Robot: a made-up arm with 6 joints. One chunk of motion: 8 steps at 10 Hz.
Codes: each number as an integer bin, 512 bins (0 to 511) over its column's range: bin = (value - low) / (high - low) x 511, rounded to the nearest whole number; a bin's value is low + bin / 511 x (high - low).
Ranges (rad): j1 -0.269..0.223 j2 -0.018..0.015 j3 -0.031..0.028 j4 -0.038..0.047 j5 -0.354..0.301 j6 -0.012..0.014
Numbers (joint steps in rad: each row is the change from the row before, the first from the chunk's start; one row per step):
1: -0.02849 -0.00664 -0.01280 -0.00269 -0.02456 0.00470
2: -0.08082 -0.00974 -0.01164 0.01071 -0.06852 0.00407
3: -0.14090 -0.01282 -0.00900 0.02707 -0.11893 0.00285
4: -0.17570 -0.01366 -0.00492 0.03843 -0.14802 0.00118
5: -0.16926 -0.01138 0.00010 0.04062 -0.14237 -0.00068
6: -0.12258 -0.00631 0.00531 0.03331 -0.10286 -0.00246
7: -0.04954 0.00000 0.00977 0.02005 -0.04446 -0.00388
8: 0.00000 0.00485 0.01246 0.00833 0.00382 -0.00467
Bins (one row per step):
1: 250 176 158 212 257 328
2: 195 128 168 293 223 316
3: 133 80 191 391 183 292
4: 97 67 226 459 161 259
5: 104 103 269 473 165 222
6: 152 181 314 429 196 187
7: 228 279 353 349 241 160
8: 279 354 376 279 279 144

